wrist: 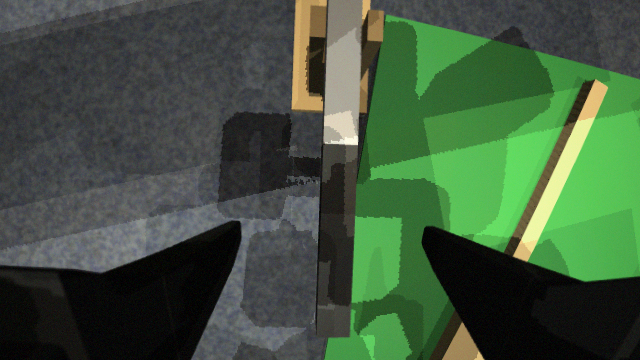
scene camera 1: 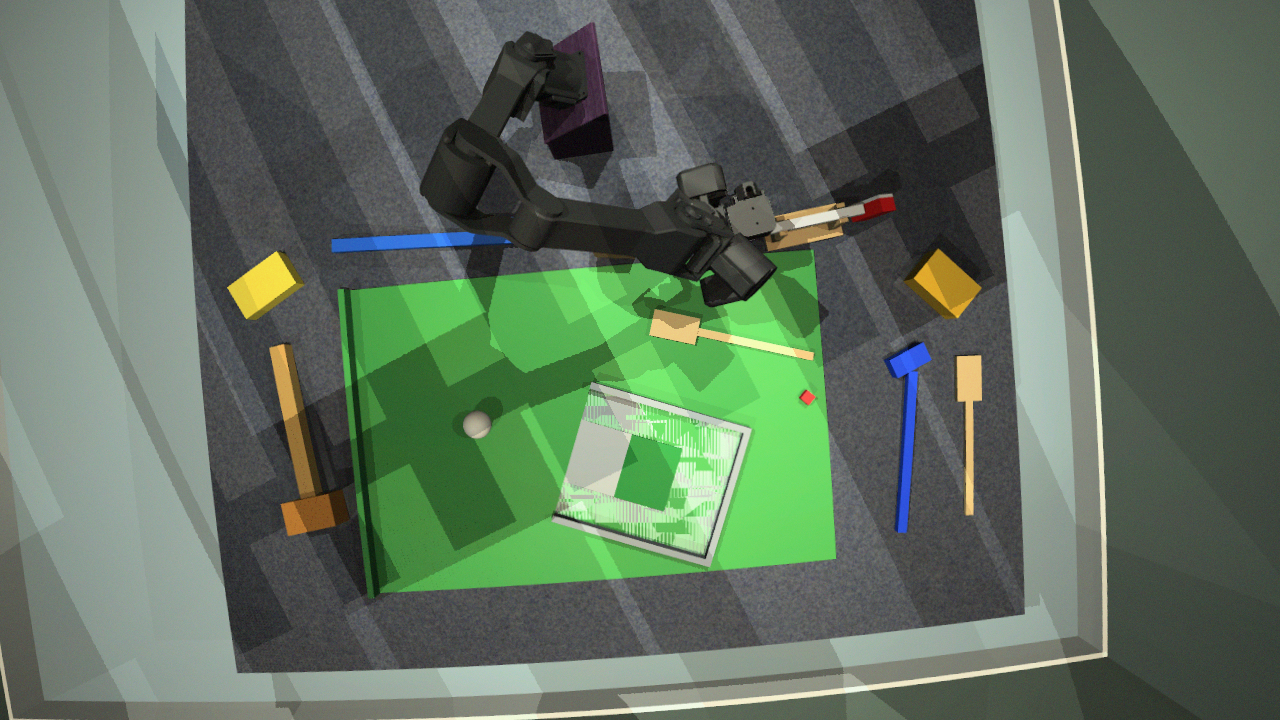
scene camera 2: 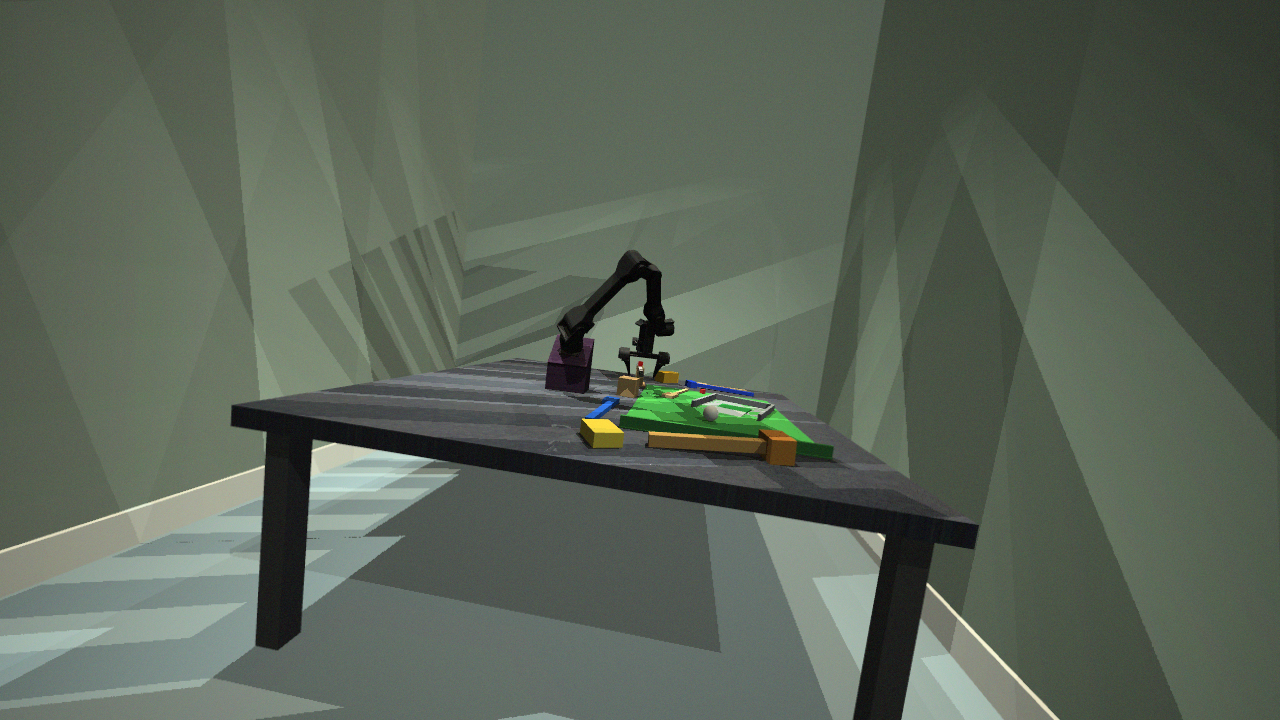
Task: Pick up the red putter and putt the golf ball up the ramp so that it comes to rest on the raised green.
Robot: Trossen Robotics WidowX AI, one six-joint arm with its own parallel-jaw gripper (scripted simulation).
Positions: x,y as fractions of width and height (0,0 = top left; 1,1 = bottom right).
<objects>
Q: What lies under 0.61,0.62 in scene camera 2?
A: An orange mallet.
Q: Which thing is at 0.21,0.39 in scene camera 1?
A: A yellow block.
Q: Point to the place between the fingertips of the gripper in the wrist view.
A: At 0.52,0.65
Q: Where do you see a yellow block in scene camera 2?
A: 0.47,0.60
</objects>
